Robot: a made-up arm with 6 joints. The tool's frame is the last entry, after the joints.
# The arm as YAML. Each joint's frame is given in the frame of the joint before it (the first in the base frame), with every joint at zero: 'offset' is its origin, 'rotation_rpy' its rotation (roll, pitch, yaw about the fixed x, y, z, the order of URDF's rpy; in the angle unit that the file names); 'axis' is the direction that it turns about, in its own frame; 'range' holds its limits. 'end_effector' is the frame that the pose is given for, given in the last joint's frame.
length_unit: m
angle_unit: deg
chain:
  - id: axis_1
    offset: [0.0, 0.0, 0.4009]
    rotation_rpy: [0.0, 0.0, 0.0]
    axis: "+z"
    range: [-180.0, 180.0]
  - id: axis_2
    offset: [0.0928, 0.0, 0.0]
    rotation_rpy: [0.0, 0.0, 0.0]
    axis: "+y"
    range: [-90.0, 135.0]
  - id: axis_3
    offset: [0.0, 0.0, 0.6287]
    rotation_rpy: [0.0, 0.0, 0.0]
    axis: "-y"
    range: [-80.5, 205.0]
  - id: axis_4
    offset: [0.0, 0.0, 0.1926]
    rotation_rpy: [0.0, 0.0, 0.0]
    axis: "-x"
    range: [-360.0, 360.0]
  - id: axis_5
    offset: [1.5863, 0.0, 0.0]
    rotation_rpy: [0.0, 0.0, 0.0]
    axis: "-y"
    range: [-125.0, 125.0]
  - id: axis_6
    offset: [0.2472, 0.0, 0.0]
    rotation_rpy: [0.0, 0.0, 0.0]
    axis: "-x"
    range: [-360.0, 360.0]
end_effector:
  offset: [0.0, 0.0, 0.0]
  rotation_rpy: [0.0, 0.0, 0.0]
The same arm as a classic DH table. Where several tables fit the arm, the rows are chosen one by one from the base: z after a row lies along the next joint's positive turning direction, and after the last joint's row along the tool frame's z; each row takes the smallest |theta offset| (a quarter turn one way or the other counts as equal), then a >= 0, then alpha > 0; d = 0 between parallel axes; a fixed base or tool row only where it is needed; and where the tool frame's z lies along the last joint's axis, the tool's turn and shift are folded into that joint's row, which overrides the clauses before.
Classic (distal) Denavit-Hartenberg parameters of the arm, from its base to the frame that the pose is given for. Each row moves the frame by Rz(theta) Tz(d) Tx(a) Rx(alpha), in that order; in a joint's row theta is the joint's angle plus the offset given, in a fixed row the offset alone. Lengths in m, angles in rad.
axis_1: d 0.4009, theta0 0.0000, a 0.0928, alpha -1.5708
axis_2: d 0.0000, theta0 -1.5708, a 0.6287, alpha 3.1416
axis_3: d 0.0000, theta0 0.0000, a 0.1926, alpha -1.5708
axis_4: d -1.5863, theta0 0.0000, a 0.0000, alpha 1.5708
axis_5: d 0.0000, theta0 0.0000, a 0.0000, alpha -1.5708
axis_6: d -0.2472, theta0 1.5708, a 0.0000, alpha 1.5708
tool (fixed): d 0.0000, theta0 -1.5708, a 0.0000, alpha 0.0000
Joint limits (rad, base to tool): -3.1416..3.1416 -1.5708..2.3562 -1.4050..3.5779 -6.2832..6.2832 -2.1817..2.1817 -6.2832..6.2832

